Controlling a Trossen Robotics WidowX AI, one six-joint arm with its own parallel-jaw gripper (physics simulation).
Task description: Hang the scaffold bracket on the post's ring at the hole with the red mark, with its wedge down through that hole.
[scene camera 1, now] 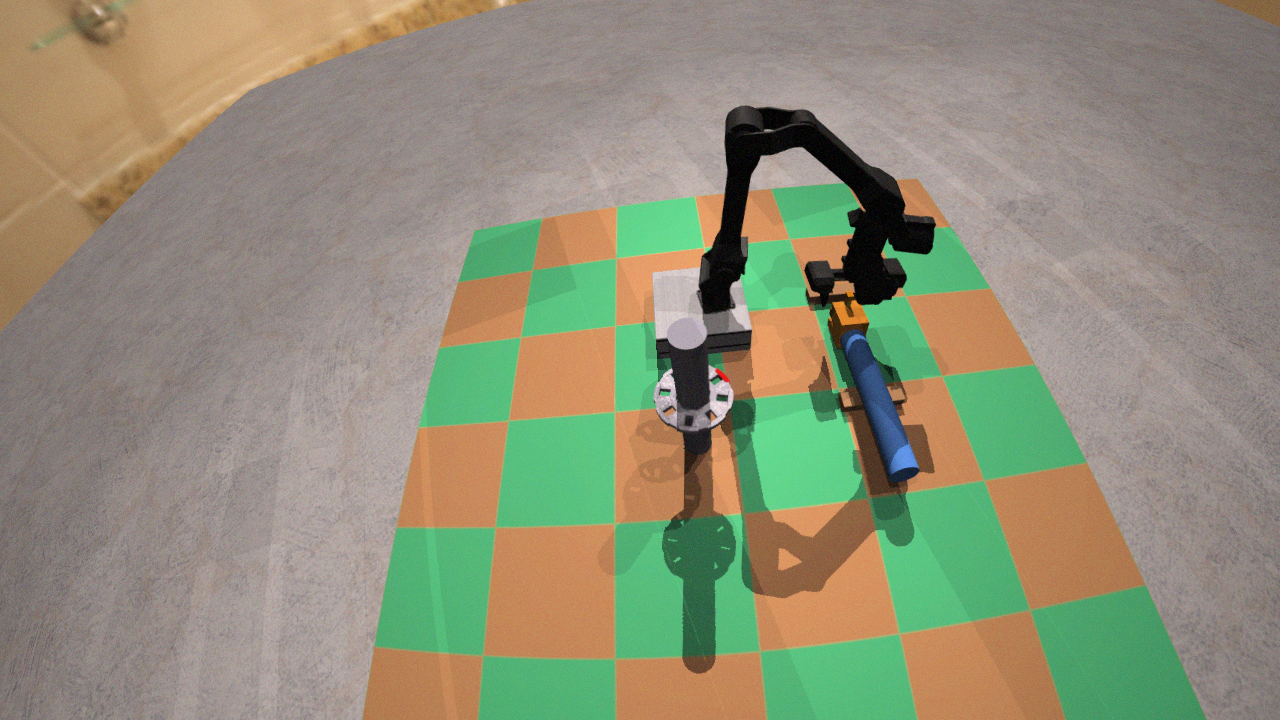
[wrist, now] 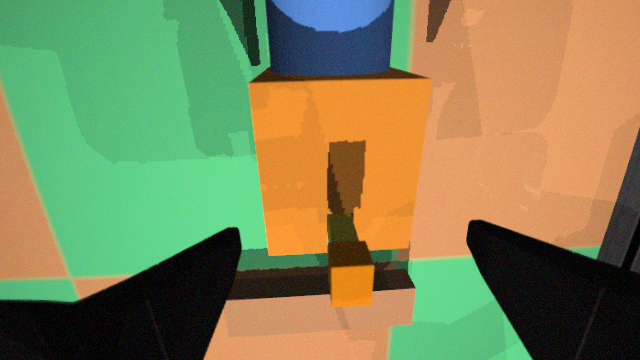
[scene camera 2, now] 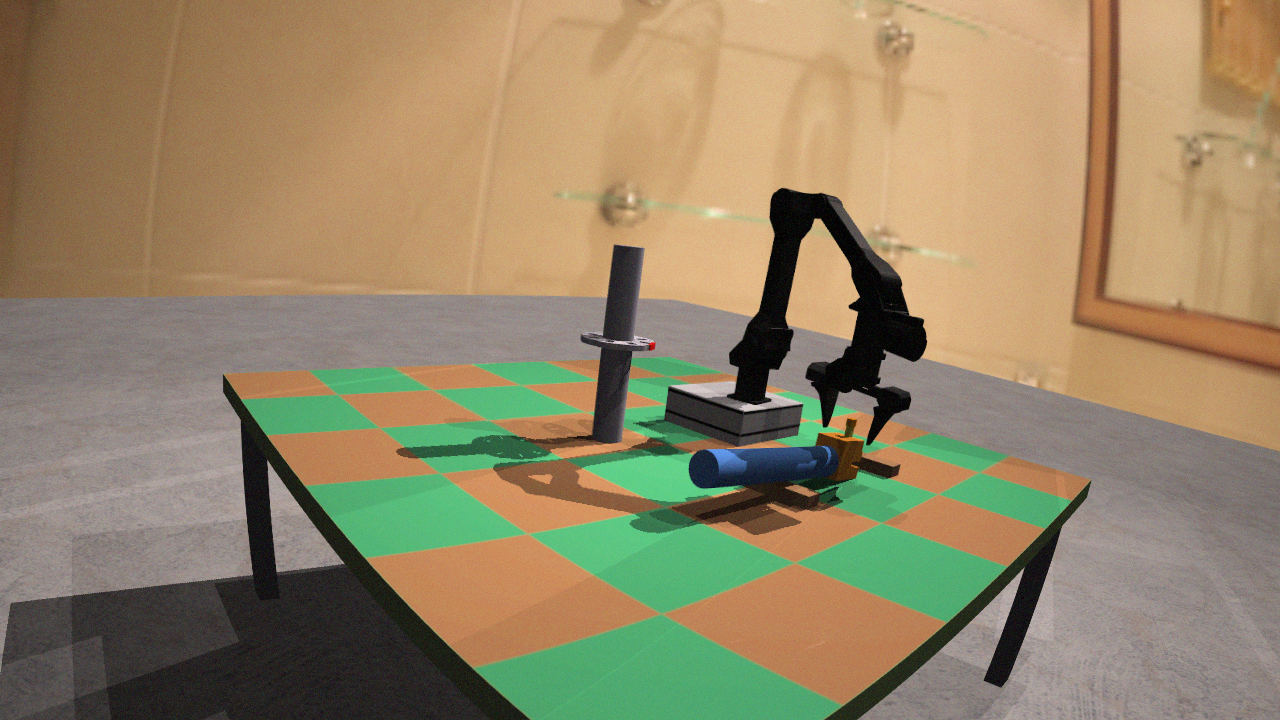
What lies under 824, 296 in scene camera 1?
My gripper.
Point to a scaffold bracket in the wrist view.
337, 130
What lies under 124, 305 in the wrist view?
My gripper.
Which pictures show the scaffold bracket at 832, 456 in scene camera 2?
Scene camera 1, the wrist view and scene camera 2: all of them.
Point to a grey post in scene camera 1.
687, 338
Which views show my gripper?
Scene camera 1, the wrist view and scene camera 2: all of them.
